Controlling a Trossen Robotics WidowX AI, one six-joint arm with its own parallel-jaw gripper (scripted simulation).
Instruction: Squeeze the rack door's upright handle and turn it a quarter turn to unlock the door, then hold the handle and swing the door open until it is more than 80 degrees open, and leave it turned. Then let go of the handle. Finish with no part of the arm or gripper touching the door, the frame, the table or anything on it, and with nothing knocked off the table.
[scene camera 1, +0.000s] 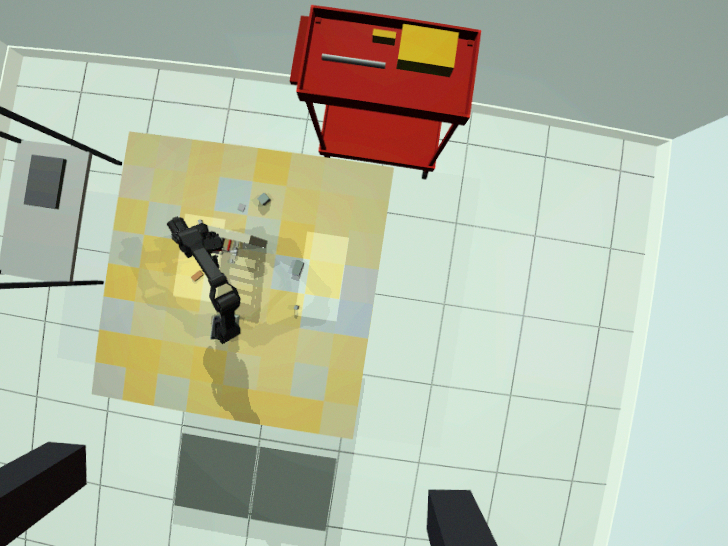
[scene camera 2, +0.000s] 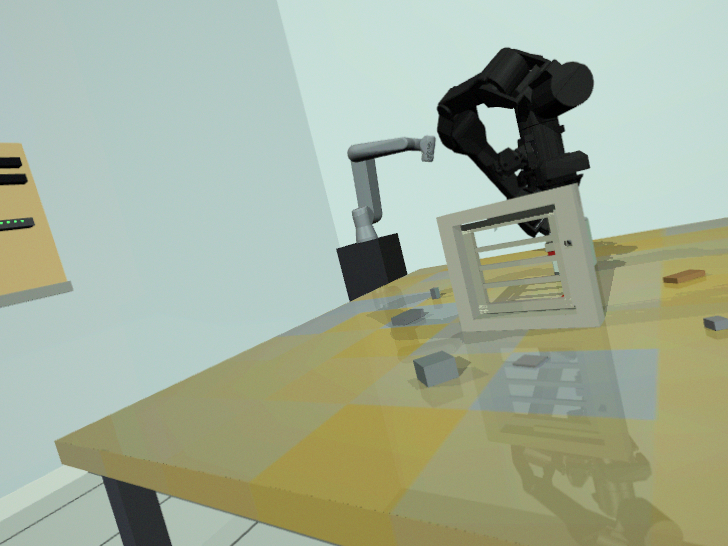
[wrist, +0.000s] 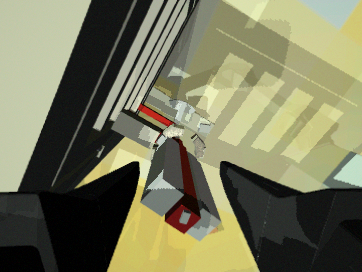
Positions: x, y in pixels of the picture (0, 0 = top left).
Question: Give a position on a rack with slatted door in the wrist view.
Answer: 80, 80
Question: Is my gripper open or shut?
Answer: Open.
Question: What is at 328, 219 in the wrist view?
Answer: My gripper.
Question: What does my gripper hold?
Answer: Nothing.
